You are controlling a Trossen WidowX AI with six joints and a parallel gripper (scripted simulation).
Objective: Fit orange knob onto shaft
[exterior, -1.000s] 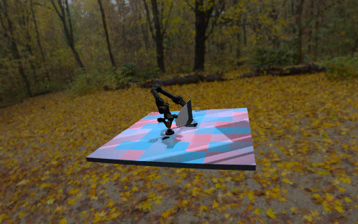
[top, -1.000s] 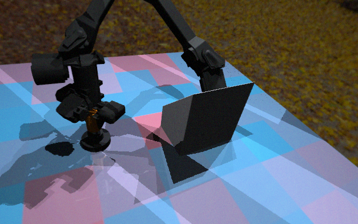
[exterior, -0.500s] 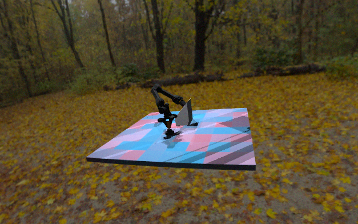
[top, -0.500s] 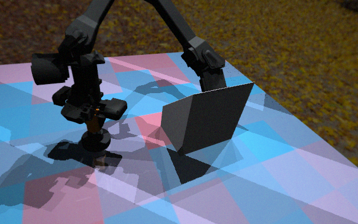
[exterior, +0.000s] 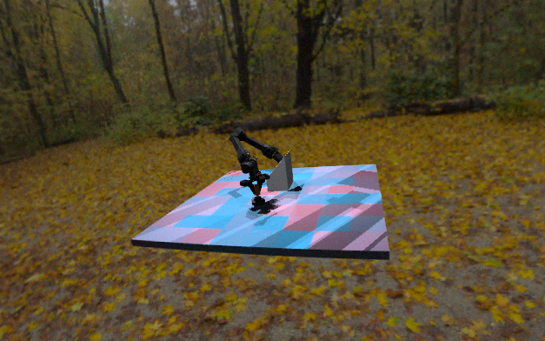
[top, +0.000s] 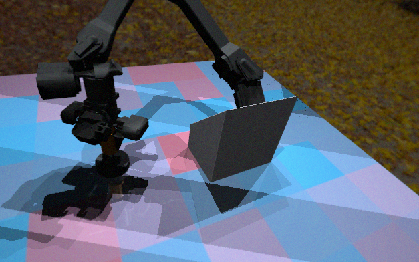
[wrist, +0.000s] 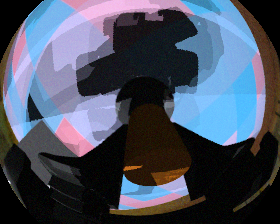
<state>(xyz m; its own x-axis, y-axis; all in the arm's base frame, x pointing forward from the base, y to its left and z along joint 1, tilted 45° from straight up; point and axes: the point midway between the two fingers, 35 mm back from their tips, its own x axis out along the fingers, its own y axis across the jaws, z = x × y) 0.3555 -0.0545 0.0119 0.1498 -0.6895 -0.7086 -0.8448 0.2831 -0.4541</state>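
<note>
Right now the orange knob is 30 mm above my gripper tip. The rest, counted from my gripper tip: round pedestal: 40 mm below.
</note>
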